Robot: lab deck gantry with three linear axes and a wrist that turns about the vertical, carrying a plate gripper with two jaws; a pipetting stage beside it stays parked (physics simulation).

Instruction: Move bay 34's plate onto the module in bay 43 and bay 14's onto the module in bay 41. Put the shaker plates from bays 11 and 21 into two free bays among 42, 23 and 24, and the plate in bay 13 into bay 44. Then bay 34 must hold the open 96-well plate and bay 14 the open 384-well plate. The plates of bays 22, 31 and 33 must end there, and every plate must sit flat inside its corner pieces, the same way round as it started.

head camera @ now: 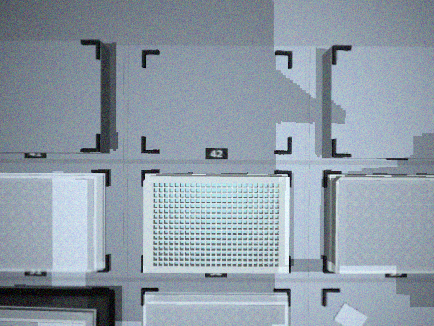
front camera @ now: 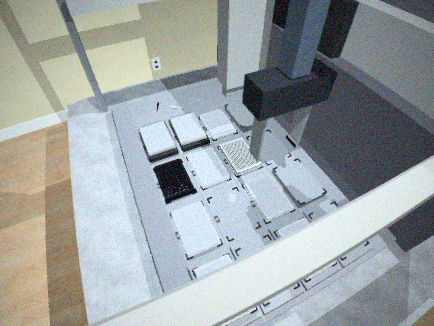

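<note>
My gripper hangs open and empty around bay 42 in the front view. Bay 42 is bare. The modules of bay 41 and bay 43 carry no plate. The open 384-well plate sits in bay 32, the black open 96-well plate in bay 12. White plates sit on the black shakers of bay 11 and bay 21. Bay 13's plate, bay 14's plate and bay 34's plate show, the last two partly hidden.
Plates stand in bay 31, bay 22 and bay 33. A small pale scrap lies in bay 23. A pale beam crosses the front view.
</note>
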